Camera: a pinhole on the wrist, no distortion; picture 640 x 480 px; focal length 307.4 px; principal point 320.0 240.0 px. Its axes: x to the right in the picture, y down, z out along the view. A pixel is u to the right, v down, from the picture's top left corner.
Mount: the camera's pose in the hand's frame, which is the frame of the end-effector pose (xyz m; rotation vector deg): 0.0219 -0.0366 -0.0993 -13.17 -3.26 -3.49
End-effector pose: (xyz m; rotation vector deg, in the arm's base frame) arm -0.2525 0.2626 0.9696 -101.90 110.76 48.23
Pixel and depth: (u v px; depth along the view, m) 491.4 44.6 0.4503
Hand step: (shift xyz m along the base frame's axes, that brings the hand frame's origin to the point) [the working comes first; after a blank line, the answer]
In the camera's frame: 0.2511 -0.2862 0.4503

0.1435 0.0948 -0.4999
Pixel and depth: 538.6 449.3 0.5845
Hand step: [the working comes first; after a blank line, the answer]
In the camera's frame: 0.4157 0.3980 0.5845

-0.5572 -0.0547 -0.5024
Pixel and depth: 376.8 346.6 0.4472
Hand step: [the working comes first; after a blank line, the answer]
In the camera's frame: 0.0826 0.1551 0.4472

-0.2565 0.1337 -0.2516
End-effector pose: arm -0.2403 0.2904 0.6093 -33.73 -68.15 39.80
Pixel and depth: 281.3 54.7 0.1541
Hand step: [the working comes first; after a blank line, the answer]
In the camera's frame: -0.0194 -0.0929 0.1541

-0.0543 -0.0644 0.0785
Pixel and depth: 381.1 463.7 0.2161
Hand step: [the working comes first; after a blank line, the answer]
In the camera's frame: 0.0430 0.1573 0.2161

-0.0893 0.1599 -0.0585
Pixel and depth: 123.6 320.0 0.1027
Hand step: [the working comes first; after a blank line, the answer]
In the camera's frame: -0.0656 0.0267 0.1027

-0.0037 -0.0248 -0.0438
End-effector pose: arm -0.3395 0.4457 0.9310 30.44 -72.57 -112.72
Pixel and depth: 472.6 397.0 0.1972
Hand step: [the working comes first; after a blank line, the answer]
In the camera's frame: 0.0979 0.1007 0.1972

-0.0913 -0.0681 0.1288
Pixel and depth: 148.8 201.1 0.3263
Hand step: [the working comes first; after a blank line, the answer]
In the camera's frame: -0.1817 -0.0413 0.3263

-0.0262 0.2627 0.0926
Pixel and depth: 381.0 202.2 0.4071
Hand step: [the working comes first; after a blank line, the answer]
In the camera's frame: 0.0808 -0.0501 0.4071

-0.2604 0.1276 0.1414
